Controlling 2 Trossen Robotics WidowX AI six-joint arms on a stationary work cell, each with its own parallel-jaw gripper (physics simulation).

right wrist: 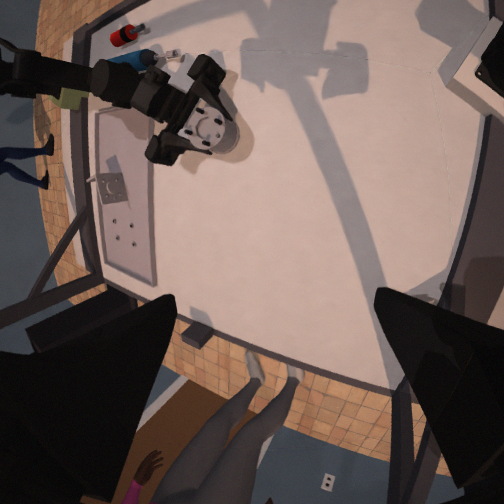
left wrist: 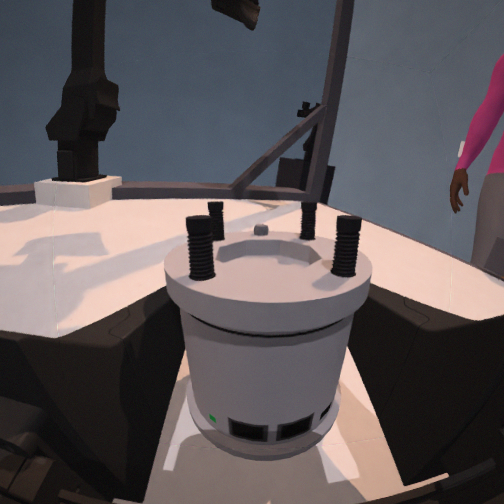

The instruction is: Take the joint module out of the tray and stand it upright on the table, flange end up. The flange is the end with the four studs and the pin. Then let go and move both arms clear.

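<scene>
The joint module (left wrist: 265, 330) is a pale grey cylinder, upright with its flange end up; the four black studs and the small pin show on top. In the left wrist view its base is at the white table top, between my left gripper's dark fingers (left wrist: 265, 365), which are shut on its body. From high above, the right wrist view shows the module (right wrist: 207, 127) held by the left gripper just right of the flat grey tray (right wrist: 125, 195). My right gripper (right wrist: 275, 380) is open and empty, high over the table's near edge, far from the module.
A red part (right wrist: 122, 35) and a blue part (right wrist: 137, 57) lie beyond the tray. A square plate (right wrist: 111, 187) lies in the tray. The right arm's base (left wrist: 77, 190) stands at the table's far side. A person in pink (left wrist: 482, 165) stands beside the table.
</scene>
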